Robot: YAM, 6 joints.
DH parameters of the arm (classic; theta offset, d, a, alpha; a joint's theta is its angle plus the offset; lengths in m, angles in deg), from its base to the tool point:
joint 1: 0 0.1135 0.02 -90
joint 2: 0 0 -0.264 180
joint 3: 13.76 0 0.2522 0
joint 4: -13.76 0 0.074 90
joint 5: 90 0 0 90
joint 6: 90 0.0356 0 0
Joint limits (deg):
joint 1: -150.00..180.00
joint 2: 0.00..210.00
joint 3: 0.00..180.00
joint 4: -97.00..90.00
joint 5: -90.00..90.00
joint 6: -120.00..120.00
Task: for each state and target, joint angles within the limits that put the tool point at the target. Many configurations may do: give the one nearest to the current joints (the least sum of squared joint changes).
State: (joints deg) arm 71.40 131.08 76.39 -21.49 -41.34 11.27
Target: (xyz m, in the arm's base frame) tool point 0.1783 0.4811 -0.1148
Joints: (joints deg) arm 67.45 171.70 113.57 -2.26 -33.81 11.27
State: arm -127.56 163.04 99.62 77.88 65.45 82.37
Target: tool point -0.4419 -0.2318 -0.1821
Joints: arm -148.95 192.66 119.59 60.27 55.48 82.37
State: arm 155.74 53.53 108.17 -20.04 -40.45 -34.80
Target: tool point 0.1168 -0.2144 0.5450
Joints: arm 124.64 21.52 111.22 -24.61 -46.37 -34.80
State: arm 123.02 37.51 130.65 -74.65 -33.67 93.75
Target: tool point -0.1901 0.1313 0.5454
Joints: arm 140.41 83.25 124.52 -62.18 -34.14 93.75
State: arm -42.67 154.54 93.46 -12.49 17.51 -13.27
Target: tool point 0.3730 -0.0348 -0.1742
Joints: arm -4.05 168.68 88.55 -12.74 13.63 -13.27
